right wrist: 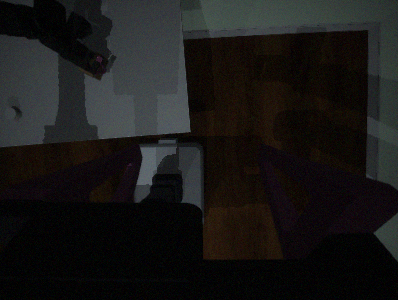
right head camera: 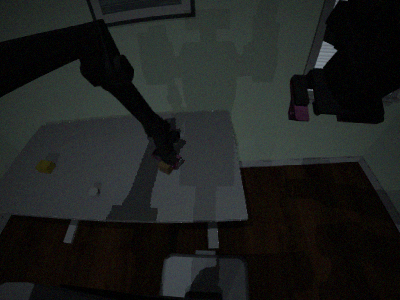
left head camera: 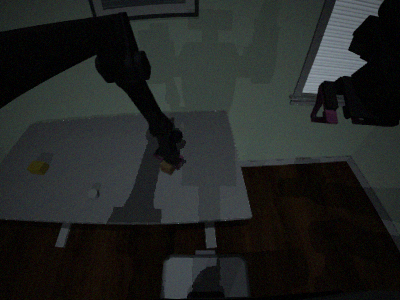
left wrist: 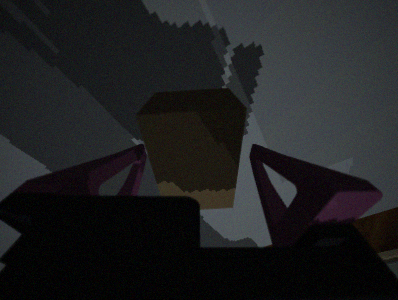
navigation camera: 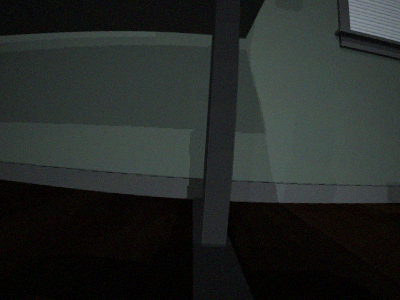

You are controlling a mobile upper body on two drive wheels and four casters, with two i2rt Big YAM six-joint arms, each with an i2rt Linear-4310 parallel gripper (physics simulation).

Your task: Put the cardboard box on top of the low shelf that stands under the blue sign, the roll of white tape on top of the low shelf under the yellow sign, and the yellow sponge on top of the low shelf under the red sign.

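Frame: origin at the left arm's base, x left, y ahead, z down, level; centimetres.
Where they show: left gripper, fingertip midpoint: [right wrist: 95, 66] [right head camera: 168, 164] [left head camera: 170, 164] [left wrist: 198, 149]; right gripper, fingertip midpoint: [right wrist: 199, 150] [right head camera: 313, 117] [left head camera: 332, 119].
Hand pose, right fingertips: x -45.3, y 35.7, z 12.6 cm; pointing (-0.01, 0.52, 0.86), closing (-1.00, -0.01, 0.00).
Observation:
Each offset is from my right fingertips to the top centre of the thing. "pt": to the spot under its first point. Level surfaces: height alone.
The brown cardboard box @(dx +41.5, dy +30.3, dz +51.4 cm) [left head camera: 167, 167] [right head camera: 165, 167] [left wrist: 192, 150] is on the table under my left gripper. My left gripper [left head camera: 171, 161] [right head camera: 167, 159] [left wrist: 198, 149] is open; in the left wrist view the box shows between and beyond its spread fingertips. The yellow sponge @(dx +120.3, dy +25.7, dz +51.9 cm) [left head camera: 38, 167] [right head camera: 46, 166] lies at the table's left. The white tape roll @(dx +77.8, dy +11.8, dz +54.0 cm) [left head camera: 93, 193] [right head camera: 94, 191] lies between sponge and box, nearer the front edge. My right gripper [right wrist: 199, 150] is open and empty, raised to the right of the table. The low shelves and coloured signs do not show in these views.
The grey-white table @(dz +56.4 cm) [left head camera: 220, 200] [right head camera: 220, 200] [right wrist: 170, 120] stands against a green wall with a framed picture. Its leg @(pt dx +19.9, dy +36.3, dz +101.9 cm) [navigation camera: 220, 125] stands upright in the navigation view. Brown wooden floor @(dz +128.3 cm) [left head camera: 300, 215] lies right of the table. My pale base [left head camera: 175, 275] is at the bottom.

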